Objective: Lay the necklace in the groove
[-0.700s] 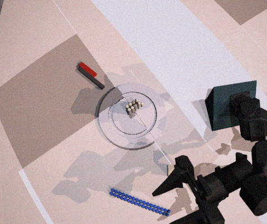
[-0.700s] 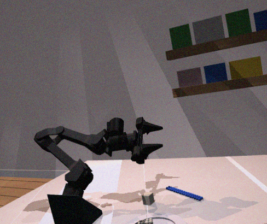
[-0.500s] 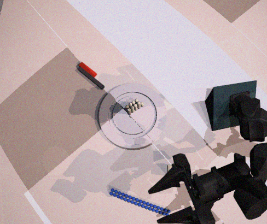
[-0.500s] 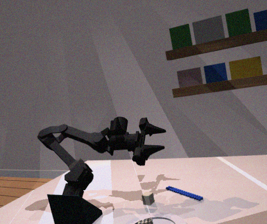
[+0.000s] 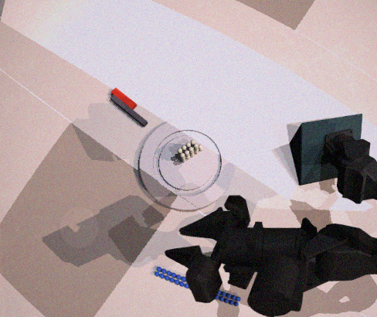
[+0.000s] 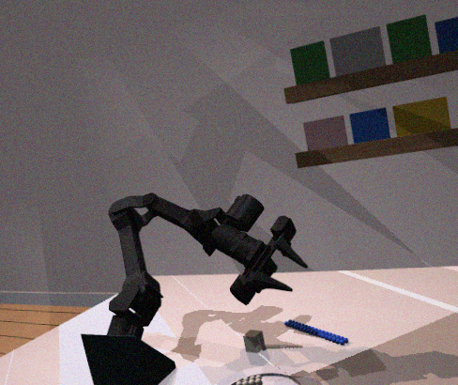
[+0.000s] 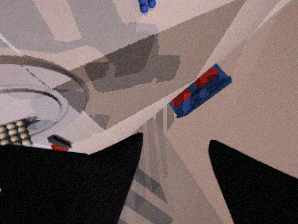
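The round bead board is 170 mm to the right of my gripper tip, 150 mm below it and 50 mm behind it. From my gripper tip the other things lie so: small beige cube (140 mm below, 130 mm behind, 20 mm to the left); then grey block (330 mm to the right, 150 mm below, 60 mm ahead).
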